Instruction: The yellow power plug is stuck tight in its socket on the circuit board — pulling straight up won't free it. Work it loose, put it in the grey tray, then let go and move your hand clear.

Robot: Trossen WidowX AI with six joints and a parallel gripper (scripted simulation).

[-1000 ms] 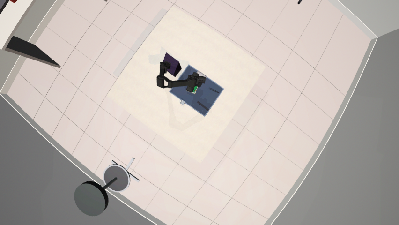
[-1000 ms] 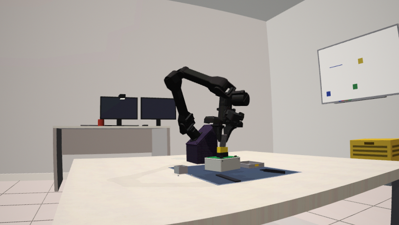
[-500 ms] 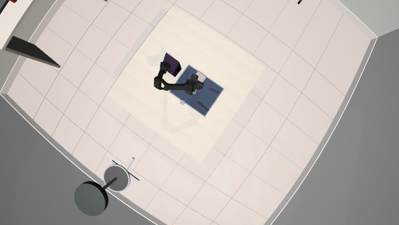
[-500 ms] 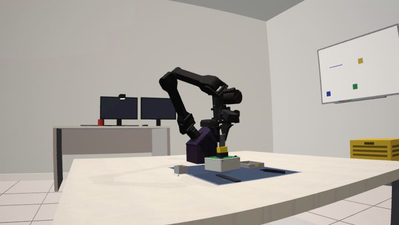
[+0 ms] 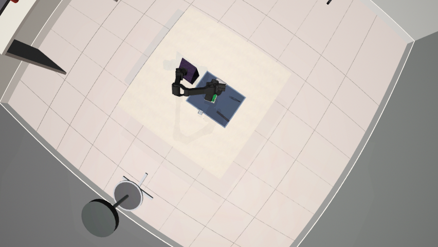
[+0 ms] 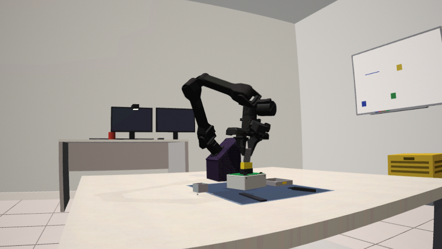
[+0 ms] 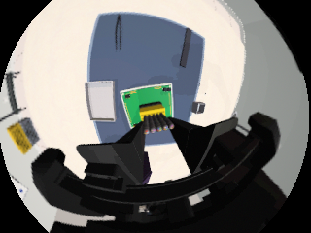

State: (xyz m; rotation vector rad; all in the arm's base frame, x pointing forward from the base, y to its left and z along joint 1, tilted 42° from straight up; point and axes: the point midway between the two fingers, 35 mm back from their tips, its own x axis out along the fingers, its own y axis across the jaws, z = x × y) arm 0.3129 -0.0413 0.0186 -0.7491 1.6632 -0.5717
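Now: gripper tip 30 mm above the yellow power plug. The rest, counted from my gripper tip: grey tray 10 mm ahead, 140 mm to the left, 120 mm below; blue mat 50 mm ahead, 10 mm to the right, 120 mm below.
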